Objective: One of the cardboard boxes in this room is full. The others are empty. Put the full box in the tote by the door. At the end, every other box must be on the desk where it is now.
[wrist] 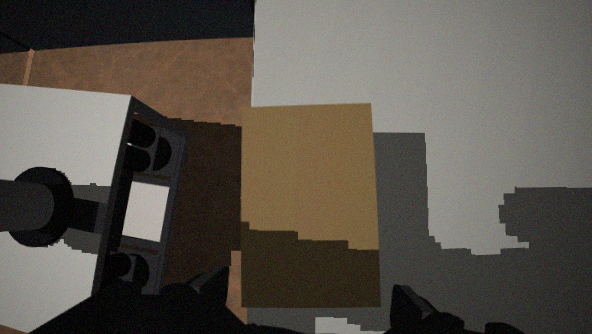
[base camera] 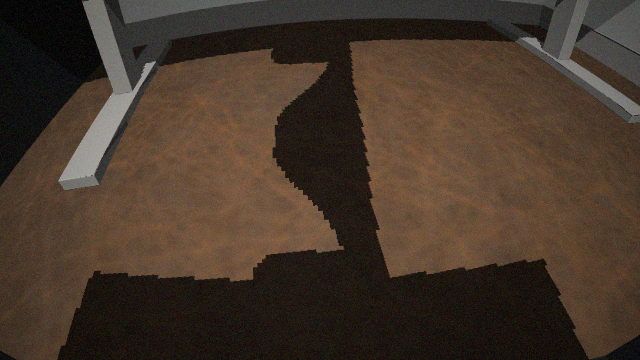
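Seen in the pictures: gripper, fingertip midpoint: (wrist: 308,294); arm's base, origin of the base link: (wrist: 35,206).
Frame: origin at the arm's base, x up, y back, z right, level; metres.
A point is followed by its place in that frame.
Observation:
A cardboard box (wrist: 310,175) {y -0.540, x 0.374, z -0.094 m}, tan with its lower part in shadow, is at the left edge of the pale desk (wrist: 480,90) {y -0.642, x 0.324, z -0.170 m} in the wrist view. Its left side lies along the desk edge; whether it overhangs is hard to tell. My gripper (wrist: 308,294) {y -0.546, x 0.347, z -0.035 m} is open, its dark fingertips at the bottom of the wrist view, one on each side of the box's near end, with gaps to both sides. The box's contents are not visible. The tote and the other boxes do not show in these views.
My white base (wrist: 50,135) {y 0.018, x -0.014, z -0.147 m} with its dark connector panel stands left of the desk, across a strip of brown floor (wrist: 200,75) {y -0.103, x -0.396, z -0.471 m}. In the base camera view, white desk legs (base camera: 107,55) {y -0.791, x -0.267, z -0.474 m} (base camera: 565,30) {y -0.971, x -0.280, z 0.738 m} with long feet stand at left and right; a shadow falls on the floor between them.

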